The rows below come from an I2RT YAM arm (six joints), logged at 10 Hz.
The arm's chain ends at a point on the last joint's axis. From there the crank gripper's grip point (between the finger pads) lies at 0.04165 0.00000 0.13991 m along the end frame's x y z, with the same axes.
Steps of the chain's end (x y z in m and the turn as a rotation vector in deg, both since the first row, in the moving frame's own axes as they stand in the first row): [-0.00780 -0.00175 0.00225 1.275 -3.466 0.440]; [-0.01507 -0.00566 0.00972 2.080 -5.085 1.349]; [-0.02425 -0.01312 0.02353 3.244 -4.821 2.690]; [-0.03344 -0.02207 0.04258 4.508 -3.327 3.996]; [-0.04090 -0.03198 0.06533 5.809 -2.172 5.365]
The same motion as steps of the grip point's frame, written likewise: [-0.01632 -0.00460 0.00448 1.275 -3.466 0.440]; [-0.02758 -0.00996 0.01279 2.080 -5.085 1.349]; [-0.03601 -0.01945 0.02636 3.244 -4.821 2.690]; [-0.04133 -0.03053 0.04444 4.508 -3.327 3.996]; [-0.04573 -0.04256 0.06628 5.809 -2.172 5.365]
